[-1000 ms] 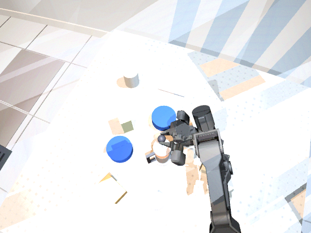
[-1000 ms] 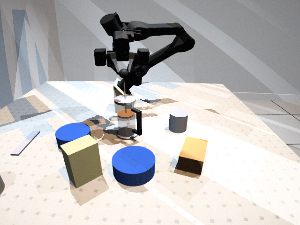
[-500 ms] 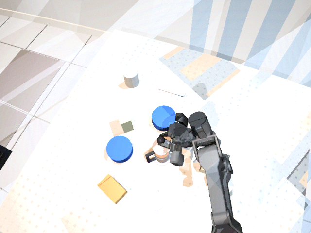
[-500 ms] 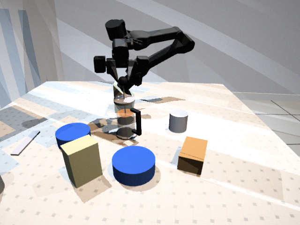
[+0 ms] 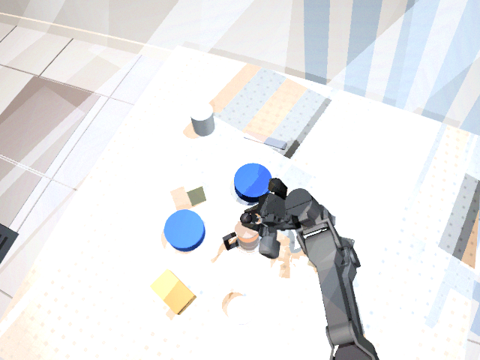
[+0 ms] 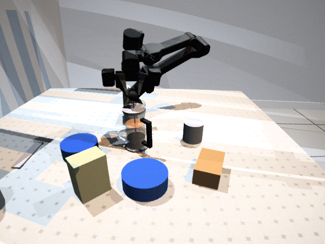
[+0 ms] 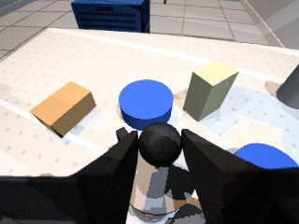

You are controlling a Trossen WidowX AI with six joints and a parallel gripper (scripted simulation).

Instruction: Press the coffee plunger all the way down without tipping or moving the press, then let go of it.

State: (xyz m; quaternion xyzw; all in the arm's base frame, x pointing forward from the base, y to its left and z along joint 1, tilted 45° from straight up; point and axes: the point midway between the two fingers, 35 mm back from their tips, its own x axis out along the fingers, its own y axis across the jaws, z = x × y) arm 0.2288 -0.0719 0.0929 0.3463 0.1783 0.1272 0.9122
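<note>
Right now the glass coffee press is 90 mm below my gripper tip and 10 mm to the left of it. The rest, counted from my gripper tip: pale yellow box: 190 mm ahead, 130 mm below, 100 mm to the right; then orange box: 210 mm to the left, 160 mm below, 140 mm ahead.
</note>
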